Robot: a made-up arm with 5 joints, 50 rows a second.
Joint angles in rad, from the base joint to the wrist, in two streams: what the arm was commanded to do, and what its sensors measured. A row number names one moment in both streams.
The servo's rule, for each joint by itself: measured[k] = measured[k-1] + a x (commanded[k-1-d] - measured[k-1]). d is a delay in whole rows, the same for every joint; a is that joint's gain. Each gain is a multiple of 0.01, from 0.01 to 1. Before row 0 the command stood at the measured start. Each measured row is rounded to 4 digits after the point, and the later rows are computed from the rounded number. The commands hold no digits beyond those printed.
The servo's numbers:
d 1
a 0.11 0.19 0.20 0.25 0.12
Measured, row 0:
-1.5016, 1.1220, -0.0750, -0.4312, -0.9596
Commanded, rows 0 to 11:
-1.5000, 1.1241, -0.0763, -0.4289, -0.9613
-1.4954, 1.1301, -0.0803, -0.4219, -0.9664
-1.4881, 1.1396, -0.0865, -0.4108, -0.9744
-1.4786, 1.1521, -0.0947, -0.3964, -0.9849
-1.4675, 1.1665, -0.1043, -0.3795, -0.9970
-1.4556, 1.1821, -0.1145, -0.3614, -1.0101
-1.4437, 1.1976, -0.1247, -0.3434, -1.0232
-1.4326, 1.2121, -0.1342, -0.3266, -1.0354
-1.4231, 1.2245, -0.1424, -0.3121, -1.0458
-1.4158, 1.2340, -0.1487, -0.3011, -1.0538
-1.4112, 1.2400, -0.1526, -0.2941, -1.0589
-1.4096, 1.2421, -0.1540, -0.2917, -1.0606
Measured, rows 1 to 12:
-1.5016, 1.1220, -0.0750, -0.4312, -0.9596
-1.5014, 1.1224, -0.0753, -0.4306, -0.9598
-1.5007, 1.1239, -0.0763, -0.4284, -0.9606
-1.4993, 1.1269, -0.0783, -0.4240, -0.9623
-1.4970, 1.1317, -0.0816, -0.4171, -0.9650
-1.4938, 1.1383, -0.0861, -0.4077, -0.9688
-1.4896, 1.1466, -0.0918, -0.3961, -0.9738
-1.4846, 1.1563, -0.0984, -0.3829, -0.9797
-1.4789, 1.1669, -0.1056, -0.3688, -0.9864
-1.4728, 1.1778, -0.1130, -0.3546, -0.9935
-1.4665, 1.1885, -0.1201, -0.3412, -1.0007
-1.4604, 1.1983, -0.1266, -0.3294, -1.0077

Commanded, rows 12 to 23:
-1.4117, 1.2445, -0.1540, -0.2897, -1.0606
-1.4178, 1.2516, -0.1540, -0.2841, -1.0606
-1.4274, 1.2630, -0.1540, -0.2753, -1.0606
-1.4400, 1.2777, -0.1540, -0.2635, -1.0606
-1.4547, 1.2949, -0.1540, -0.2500, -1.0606
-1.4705, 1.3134, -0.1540, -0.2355, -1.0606
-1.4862, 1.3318, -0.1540, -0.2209, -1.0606
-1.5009, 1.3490, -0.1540, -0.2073, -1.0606
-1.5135, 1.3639, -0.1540, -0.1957, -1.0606
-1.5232, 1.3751, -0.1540, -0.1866, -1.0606
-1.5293, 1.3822, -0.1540, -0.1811, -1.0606
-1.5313, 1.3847, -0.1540, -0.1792, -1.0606
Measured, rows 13 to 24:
-1.4548, 1.2066, -0.1321, -0.3200, -1.0140
-1.4501, 1.2138, -0.1365, -0.3124, -1.0196
-1.4465, 1.2210, -0.1400, -0.3053, -1.0245
-1.4444, 1.2290, -0.1428, -0.2978, -1.0288
-1.4439, 1.2383, -0.1450, -0.2892, -1.0326
-1.4451, 1.2491, -0.1468, -0.2794, -1.0360
-1.4479, 1.2613, -0.1482, -0.2684, -1.0390
-1.4521, 1.2747, -0.1494, -0.2565, -1.0416
-1.4575, 1.2888, -0.1503, -0.2442, -1.0439
-1.4637, 1.3031, -0.1510, -0.2321, -1.0459
-1.4702, 1.3168, -0.1516, -0.2207, -1.0477
-1.4767, 1.3292, -0.1521, -0.2108, -1.0492

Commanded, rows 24 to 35:
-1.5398, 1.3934, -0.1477, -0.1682, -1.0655
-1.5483, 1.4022, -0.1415, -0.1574, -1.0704
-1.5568, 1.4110, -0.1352, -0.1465, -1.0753
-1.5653, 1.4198, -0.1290, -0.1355, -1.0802
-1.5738, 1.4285, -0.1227, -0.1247, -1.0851
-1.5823, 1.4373, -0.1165, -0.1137, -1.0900
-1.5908, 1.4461, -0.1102, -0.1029, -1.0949
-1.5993, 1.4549, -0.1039, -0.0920, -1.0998
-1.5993, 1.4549, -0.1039, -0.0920, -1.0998
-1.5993, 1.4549, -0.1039, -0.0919, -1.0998
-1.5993, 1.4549, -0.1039, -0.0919, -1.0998
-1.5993, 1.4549, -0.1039, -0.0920, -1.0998
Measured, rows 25 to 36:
-1.4827, 1.3397, -0.1525, -0.2029, -1.0506
-1.4890, 1.3499, -0.1515, -0.1942, -1.0524
-1.4955, 1.3598, -0.1495, -0.1850, -1.0546
-1.5022, 1.3695, -0.1466, -0.1754, -1.0571
-1.5091, 1.3791, -0.1431, -0.1654, -1.0599
-1.5162, 1.3885, -0.1390, -0.1552, -1.0629
-1.5235, 1.3978, -0.1345, -0.1448, -1.0662
-1.5309, 1.4070, -0.1296, -0.1343, -1.0696
-1.5384, 1.4161, -0.1245, -0.1237, -1.0732
-1.5451, 1.4235, -0.1204, -0.1158, -1.0764
-1.5511, 1.4295, -0.1171, -0.1098, -1.0792
-1.5564, 1.4343, -0.1145, -0.1053, -1.0817

